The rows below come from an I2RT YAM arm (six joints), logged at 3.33 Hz.
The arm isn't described. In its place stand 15 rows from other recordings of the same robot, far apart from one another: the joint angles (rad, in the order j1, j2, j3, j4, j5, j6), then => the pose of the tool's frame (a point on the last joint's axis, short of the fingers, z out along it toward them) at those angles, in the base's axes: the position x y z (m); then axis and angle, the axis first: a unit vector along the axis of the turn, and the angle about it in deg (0 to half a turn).
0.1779, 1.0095, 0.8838, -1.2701, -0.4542, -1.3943 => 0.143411 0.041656 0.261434 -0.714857 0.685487 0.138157 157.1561
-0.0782, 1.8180, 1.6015, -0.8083, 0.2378, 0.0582 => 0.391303 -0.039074 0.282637 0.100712 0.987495 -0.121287 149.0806
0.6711, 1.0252, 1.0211, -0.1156, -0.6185, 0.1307 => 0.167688 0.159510 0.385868 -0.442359 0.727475 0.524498 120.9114
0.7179, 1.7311, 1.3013, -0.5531, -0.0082, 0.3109 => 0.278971 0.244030 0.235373 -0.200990 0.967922 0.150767 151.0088
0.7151, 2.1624, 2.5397, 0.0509, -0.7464, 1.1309 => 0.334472 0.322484 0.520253 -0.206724 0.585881 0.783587 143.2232
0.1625, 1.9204, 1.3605, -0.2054, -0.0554, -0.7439 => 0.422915 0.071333 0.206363 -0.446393 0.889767 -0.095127 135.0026
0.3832, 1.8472, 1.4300, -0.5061, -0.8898, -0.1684 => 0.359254 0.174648 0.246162 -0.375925 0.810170 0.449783 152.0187
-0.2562, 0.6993, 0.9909, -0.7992, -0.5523, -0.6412 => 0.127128 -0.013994 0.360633 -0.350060 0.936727 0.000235 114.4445
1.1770, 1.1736, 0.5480, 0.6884, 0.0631, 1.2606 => 0.102188 0.240090 0.268992 0.053579 0.709296 0.702872 148.4965
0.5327, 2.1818, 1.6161, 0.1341, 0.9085, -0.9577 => 0.442861 0.228500 0.208954 -0.369390 0.780335 -0.504607 133.3717
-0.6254, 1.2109, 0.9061, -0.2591, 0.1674, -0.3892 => 0.216193 -0.163428 0.285984 0.154808 0.933870 -0.322369 134.7577
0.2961, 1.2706, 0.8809, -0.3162, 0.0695, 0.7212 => 0.263467 0.077791 0.257075 0.222445 0.956087 0.190832 135.1864
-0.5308, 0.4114, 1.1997, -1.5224, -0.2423, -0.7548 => -0.005323 0.013029 0.362393 -0.163006 0.972482 -0.166456 134.2172
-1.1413, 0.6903, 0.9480, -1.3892, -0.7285, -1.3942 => 0.055207 -0.063619 0.311052 -0.208773 0.972995 -0.098459 133.7668
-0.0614, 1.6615, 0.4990, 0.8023, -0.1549, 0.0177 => 0.298199 -0.012829 0.136899 -0.014069 0.997961 0.062258 110.7008
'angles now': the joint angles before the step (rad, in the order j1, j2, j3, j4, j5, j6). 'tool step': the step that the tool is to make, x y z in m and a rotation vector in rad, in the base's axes. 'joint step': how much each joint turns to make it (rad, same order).
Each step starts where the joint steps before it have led.
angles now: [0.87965, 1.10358, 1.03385, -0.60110, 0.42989, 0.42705]
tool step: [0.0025, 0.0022, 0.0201, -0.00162, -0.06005, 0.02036]
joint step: [-0.00066, 0.00989, 0.06519, 0.00525, 0.01141, -0.05567]
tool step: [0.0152, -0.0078, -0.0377, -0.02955, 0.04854, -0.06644]
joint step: [-0.07107, 0.01483, -0.12267, 0.07826, -0.01361, 0.01165]
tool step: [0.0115, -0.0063, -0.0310, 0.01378, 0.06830, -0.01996]
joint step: [-0.06067, 0.02581, -0.09088, 0.07002, -0.06818, 0.01996]
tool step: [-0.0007, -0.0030, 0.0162, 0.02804, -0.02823, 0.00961]
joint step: [-0.00920, -0.02313, 0.03732, -0.01672, -0.01545, -0.01153]
